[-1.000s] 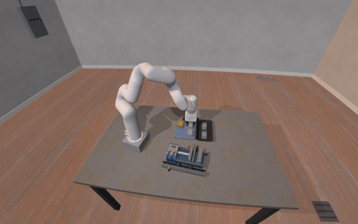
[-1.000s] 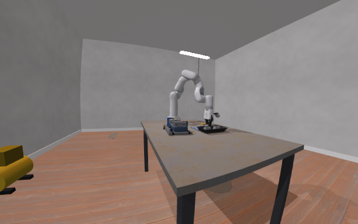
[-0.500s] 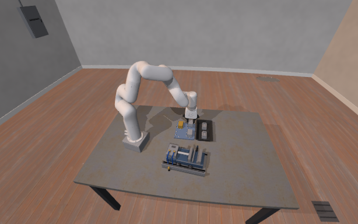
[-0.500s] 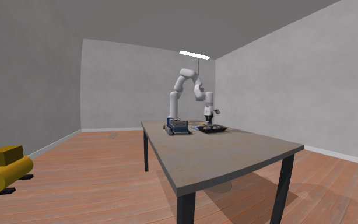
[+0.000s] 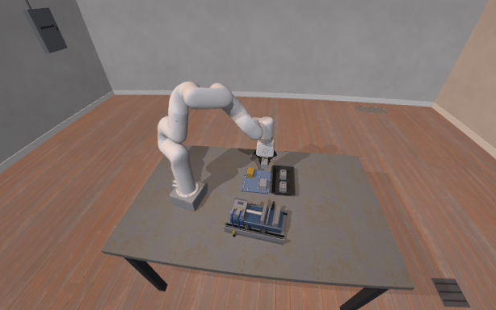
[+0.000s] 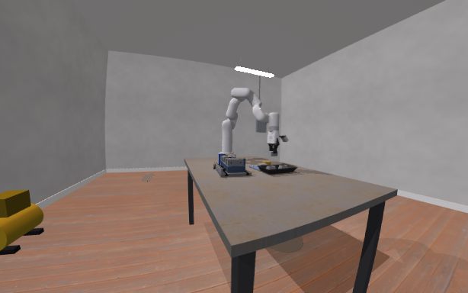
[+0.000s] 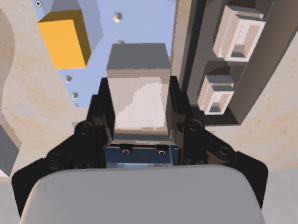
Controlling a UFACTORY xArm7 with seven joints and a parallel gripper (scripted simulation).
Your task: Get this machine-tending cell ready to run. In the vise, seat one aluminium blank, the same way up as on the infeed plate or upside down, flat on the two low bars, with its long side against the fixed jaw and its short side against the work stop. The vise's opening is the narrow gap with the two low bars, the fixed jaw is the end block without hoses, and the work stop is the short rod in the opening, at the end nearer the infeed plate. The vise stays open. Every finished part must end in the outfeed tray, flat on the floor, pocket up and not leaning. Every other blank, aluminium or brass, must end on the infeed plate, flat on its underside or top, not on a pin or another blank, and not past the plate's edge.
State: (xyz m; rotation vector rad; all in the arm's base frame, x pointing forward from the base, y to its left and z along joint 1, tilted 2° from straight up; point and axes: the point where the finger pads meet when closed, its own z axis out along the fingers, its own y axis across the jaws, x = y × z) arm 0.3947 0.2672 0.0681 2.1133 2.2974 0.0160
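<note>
The white piston rod is 33 cm to the right of my hand and 6 cm below it. Round my hand: brass blank (9 cm behind, 1 cm to the right, 12 cm below); vise (2 cm ahead, 33 cm to the right, 10 cm below).
</note>
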